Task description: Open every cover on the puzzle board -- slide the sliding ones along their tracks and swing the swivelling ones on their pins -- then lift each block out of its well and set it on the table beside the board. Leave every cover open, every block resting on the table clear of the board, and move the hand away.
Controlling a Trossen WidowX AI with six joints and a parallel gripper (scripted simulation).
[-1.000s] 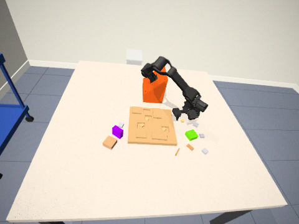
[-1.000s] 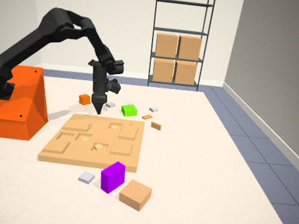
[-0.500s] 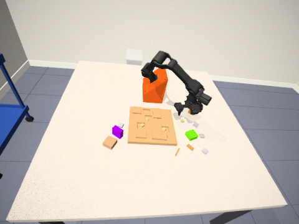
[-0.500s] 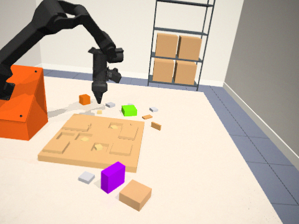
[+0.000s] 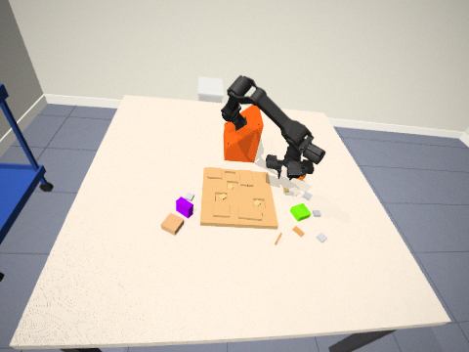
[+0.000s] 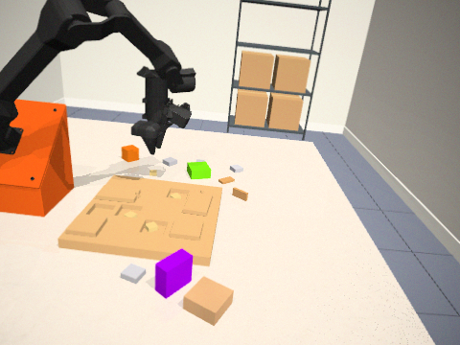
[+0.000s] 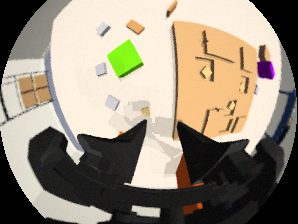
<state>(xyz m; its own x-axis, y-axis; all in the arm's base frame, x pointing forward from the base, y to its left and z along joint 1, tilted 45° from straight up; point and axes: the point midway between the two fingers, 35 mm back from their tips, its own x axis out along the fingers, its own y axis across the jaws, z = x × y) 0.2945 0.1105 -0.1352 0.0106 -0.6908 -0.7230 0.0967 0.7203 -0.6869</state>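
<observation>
Right now my gripper tip is 210 mm to the left of the tan puzzle board, 70 mm above it and 40 mm short of it. From my gripper tip the other things lie so: green block (110 mm ahead, 70 mm to the left, 70 mm below); then grey piece (380 mm to the right, 80 mm below, 60 mm ahead); then orange block (130 mm to the left, 110 mm behind, 70 mm below).
</observation>
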